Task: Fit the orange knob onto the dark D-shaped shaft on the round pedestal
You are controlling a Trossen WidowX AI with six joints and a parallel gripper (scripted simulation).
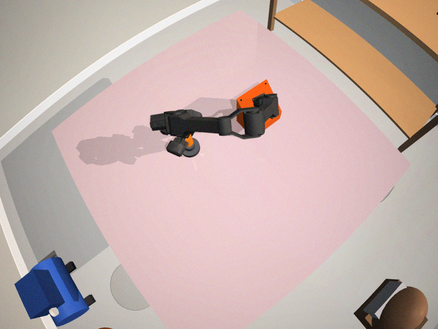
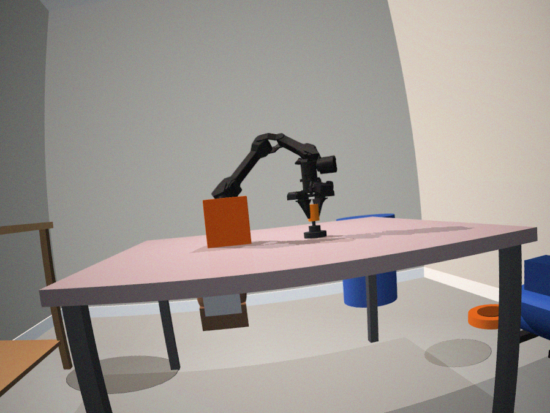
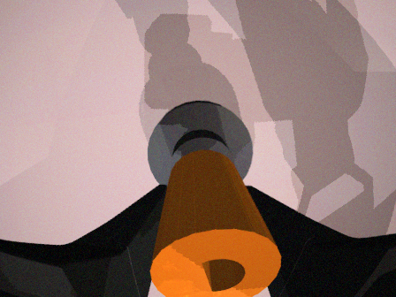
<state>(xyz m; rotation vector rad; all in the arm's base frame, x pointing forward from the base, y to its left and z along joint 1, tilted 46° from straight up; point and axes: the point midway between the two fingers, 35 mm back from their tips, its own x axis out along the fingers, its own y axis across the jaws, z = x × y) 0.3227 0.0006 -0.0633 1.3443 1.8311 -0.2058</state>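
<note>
Right now the orange knob is 2 cm above my gripper tip. From my gripper tip the other things lie so: pedestal 4 cm below.
</note>
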